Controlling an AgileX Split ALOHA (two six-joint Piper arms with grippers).
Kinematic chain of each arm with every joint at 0, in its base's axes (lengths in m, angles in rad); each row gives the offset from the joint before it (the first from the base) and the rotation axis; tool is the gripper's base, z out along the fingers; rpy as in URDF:
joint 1: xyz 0 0 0.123 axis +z
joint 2: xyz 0 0 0 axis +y
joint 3: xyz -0.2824 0 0.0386 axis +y
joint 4: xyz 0.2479 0 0.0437 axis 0.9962 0 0.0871
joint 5: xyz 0 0 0 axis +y
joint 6: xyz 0.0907 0 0.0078 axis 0.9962 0 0.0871
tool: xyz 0 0 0 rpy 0 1.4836 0
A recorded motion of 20 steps. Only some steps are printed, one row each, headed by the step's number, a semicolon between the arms.
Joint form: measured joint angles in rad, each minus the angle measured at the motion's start. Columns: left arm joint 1, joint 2, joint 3, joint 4, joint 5, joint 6; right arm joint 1, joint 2, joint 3, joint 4, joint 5, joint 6.
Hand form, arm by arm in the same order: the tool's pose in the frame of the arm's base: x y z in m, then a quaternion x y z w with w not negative. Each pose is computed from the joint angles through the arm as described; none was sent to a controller.
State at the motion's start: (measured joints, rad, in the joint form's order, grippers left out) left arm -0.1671 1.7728 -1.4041 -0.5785 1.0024 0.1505; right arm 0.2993 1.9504 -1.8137 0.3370 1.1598 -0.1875
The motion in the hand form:
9: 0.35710 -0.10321 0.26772 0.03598 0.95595 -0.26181 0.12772; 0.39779 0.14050 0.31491 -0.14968 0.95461 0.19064 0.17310
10: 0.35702 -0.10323 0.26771 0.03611 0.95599 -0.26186 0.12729; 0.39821 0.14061 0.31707 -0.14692 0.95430 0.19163 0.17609
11: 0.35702 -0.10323 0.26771 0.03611 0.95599 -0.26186 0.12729; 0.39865 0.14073 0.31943 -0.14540 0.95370 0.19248 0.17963
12: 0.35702 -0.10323 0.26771 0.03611 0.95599 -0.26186 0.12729; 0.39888 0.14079 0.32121 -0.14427 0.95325 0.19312 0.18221
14: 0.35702 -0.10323 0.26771 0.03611 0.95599 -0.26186 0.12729; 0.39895 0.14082 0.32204 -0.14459 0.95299 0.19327 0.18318
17: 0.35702 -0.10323 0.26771 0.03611 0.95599 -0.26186 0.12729; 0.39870 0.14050 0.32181 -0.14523 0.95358 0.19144 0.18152
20: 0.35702 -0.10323 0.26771 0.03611 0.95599 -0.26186 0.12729; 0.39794 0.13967 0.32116 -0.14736 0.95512 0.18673 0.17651
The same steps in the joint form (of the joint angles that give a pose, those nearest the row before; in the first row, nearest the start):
9: 0.0000 0.0000 0.0000 0.0000 0.0150 0.0000; -0.0307 -0.0181 -0.0254 0.0257 0.0221 0.0717
10: 0.0000 0.0000 0.0000 0.0000 0.0159 0.0000; -0.0307 -0.0181 -0.0330 0.0257 0.0221 0.0786
11: 0.0000 0.0000 0.0000 0.0000 0.0159 0.0000; -0.0307 -0.0181 -0.0412 0.0257 0.0221 0.0830
12: 0.0000 0.0000 0.0000 0.0000 0.0159 0.0000; -0.0307 -0.0184 -0.0470 0.0257 0.0221 0.0863
14: 0.0000 0.0000 0.0000 0.0000 0.0159 0.0000; -0.0307 -0.0184 -0.0500 0.0257 0.0231 0.0862
17: 0.0000 0.0000 0.0000 0.0000 0.0159 0.0000; -0.0307 -0.0184 -0.0500 0.0220 0.0269 0.0866
20: 0.0000 0.0000 0.0000 0.0000 0.0159 0.0000; -0.0307 -0.0184 -0.0500 0.0128 0.0384 0.0866

